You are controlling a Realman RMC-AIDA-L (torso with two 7-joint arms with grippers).
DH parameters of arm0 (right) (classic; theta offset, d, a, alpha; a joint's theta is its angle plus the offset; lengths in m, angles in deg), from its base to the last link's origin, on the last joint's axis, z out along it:
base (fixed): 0 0 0 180
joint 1: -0.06 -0.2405 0 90
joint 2: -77.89 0 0 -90
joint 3: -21.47 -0.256 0 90
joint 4: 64.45 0 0 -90
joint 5: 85.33 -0.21 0 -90
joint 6: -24.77 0 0 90
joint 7: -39.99 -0.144 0 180
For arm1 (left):
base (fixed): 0 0 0 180
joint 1: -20.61 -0.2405 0 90
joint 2: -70.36 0 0 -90
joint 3: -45.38 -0.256 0 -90
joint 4: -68.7 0 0 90
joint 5: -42.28 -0.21 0 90
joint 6: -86.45 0 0 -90
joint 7: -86.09 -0.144 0 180
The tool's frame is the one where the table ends.
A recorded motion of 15 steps. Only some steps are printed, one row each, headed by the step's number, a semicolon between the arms.
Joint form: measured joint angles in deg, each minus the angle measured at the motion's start. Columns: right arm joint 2, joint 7, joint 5, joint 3, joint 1, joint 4, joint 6; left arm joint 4, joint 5, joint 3, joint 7, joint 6, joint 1, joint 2.
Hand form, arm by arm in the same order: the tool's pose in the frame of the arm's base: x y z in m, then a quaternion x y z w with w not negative. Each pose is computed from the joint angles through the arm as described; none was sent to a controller.
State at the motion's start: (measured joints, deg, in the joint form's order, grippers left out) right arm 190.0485 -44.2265 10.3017 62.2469 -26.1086 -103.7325 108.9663; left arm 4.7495 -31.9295 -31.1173 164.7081 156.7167 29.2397 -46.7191
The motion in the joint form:
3: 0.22 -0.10 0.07 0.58 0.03 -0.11 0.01; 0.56 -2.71 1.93 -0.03 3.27 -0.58 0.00
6: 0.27 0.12 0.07 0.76 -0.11 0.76 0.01; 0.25 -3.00 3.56 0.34 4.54 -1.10 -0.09
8: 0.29 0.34 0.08 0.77 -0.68 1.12 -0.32; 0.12 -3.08 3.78 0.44 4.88 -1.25 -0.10
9: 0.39 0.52 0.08 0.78 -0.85 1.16 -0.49; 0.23 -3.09 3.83 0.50 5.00 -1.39 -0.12
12: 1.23 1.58 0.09 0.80 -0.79 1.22 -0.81; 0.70 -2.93 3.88 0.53 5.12 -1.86 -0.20
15: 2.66 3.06 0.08 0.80 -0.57 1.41 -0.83; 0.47 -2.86 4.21 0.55 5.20 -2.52 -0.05
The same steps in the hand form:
3: 0.2802 0.3535 0.0777 -0.87765 0.25145 0.31971 0.25355; -0.2331 0.3010 0.0265 -0.90801 -0.13987 -0.31486 0.23835
6: 0.2807 0.3528 0.0741 -0.87758 0.25509 0.32058 0.24903; -0.2362 0.2986 0.0324 -0.90533 -0.14265 -0.31843 0.24215
8: 0.2784 0.3556 0.0730 -0.87814 0.25278 0.32096 0.24892; -0.2366 0.2977 0.0332 -0.90527 -0.14274 -0.31900 0.24155
9: 0.2775 0.3566 0.0722 -0.87841 0.25121 0.32103 0.24944; -0.2376 0.2968 0.0330 -0.90497 -0.14500 -0.31923 0.24103
12: 0.2762 0.3556 0.0661 -0.87874 0.24765 0.32246 0.25000; -0.2411 0.2943 0.0319 -0.90325 -0.15291 -0.32033 0.24112
15: 0.2740 0.3523 0.0554 -0.87886 0.24406 0.32749 0.24656; -0.2446 0.2921 0.0346 -0.90189 -0.15617 -0.31902 0.24584

